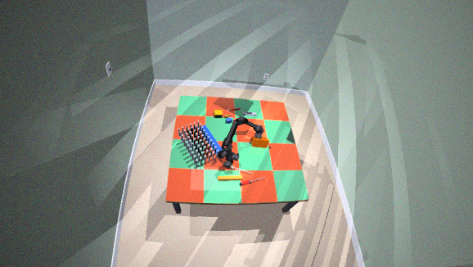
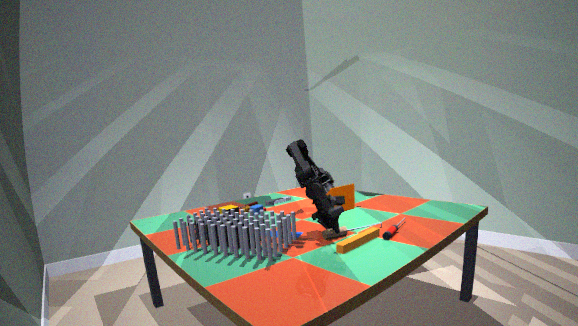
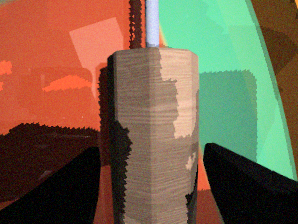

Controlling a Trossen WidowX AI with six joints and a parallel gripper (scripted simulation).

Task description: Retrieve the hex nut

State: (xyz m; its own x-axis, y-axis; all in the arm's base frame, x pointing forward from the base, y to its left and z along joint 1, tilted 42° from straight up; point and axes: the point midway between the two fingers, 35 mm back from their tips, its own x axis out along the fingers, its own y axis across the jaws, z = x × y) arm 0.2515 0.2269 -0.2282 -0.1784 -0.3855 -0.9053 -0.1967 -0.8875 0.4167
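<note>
The orange level is 120 mm to the left of my gripper tip and 10 mm behind it. Also, from my gripper tip: blue block 550 mm to the right, 70 mm ahead; then yellow block 630 mm to the right, 190 mm ahead, 10 mm above; then blue taped strip 280 mm to the right, 210 mm ahead, 20 mm below.
</note>
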